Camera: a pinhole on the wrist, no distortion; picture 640 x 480 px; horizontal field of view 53.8 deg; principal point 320.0 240.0 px. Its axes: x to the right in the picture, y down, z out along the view. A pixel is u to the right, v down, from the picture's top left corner.
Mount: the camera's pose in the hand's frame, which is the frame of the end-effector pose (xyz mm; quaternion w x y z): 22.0 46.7 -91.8 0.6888 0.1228 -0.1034 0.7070
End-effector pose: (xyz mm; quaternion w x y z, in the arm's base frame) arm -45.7 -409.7 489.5 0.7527 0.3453 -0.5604 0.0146
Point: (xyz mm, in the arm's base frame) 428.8 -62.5 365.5
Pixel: behind the camera
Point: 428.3 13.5 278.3
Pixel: behind the camera
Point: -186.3 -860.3 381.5
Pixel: 50.6 267.7
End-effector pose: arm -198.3 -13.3 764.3 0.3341 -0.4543 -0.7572 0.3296
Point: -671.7 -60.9 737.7
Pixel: 211.8 147.1
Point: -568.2 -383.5 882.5
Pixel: outside the picture
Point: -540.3 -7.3 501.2
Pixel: 537.2 185.6
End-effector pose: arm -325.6 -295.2 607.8 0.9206 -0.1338 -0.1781 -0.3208
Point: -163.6 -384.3 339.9
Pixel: behind the camera
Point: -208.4 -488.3 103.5
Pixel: behind the camera
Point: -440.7 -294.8 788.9
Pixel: 226.6 325.0
